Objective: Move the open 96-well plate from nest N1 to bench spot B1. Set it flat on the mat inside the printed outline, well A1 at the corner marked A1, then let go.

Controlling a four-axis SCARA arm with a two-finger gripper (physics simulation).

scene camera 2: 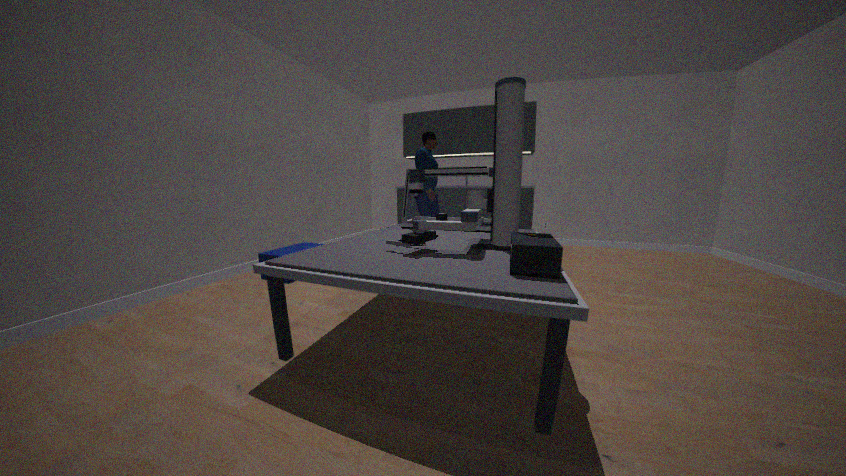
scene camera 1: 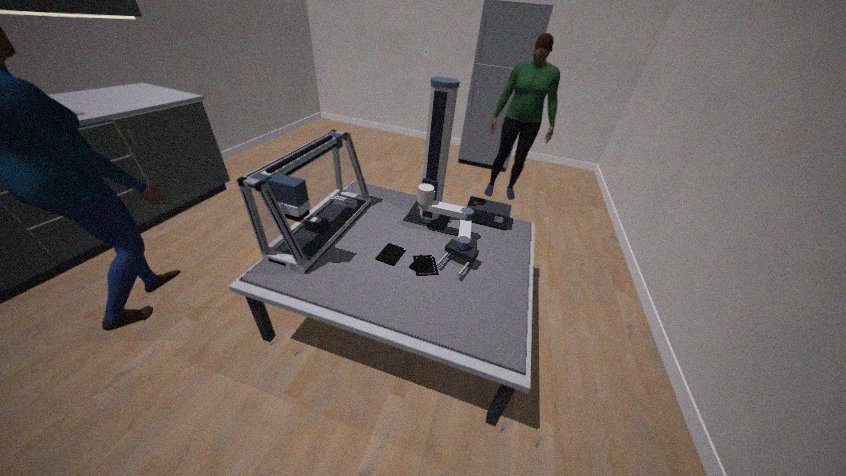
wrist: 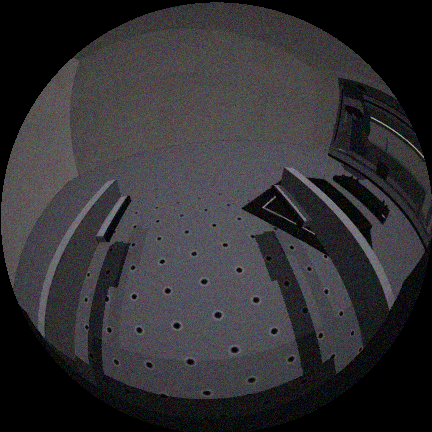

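My gripper (scene camera 1: 451, 269) (wrist: 198, 179) is open, with nothing between its two long fingers. It is over the perforated grey table top, right of a black mat (scene camera 1: 427, 266) (wrist: 256, 207) in scene camera 1. In the wrist view, a white outline corner shows on the mat, and the right finger hides part of it. A dark shape lies behind that finger; I cannot tell whether it is the plate. A second dark, flat piece (scene camera 1: 390, 253) (wrist: 361, 198) lies farther left, with small bumps on its edge. I cannot read any N1, B1 or A1 marking, nor make out wells.
A gantry frame (scene camera 1: 356, 168) stands at the table's left side. The arm's column (scene camera 1: 450, 130) (scene camera 2: 508, 159) stands at the back, beside a dark box (scene camera 1: 489, 211) (scene camera 2: 535, 254). A blue object (scene camera 2: 289, 251) shows beyond the table edge. Two people stand off the table.
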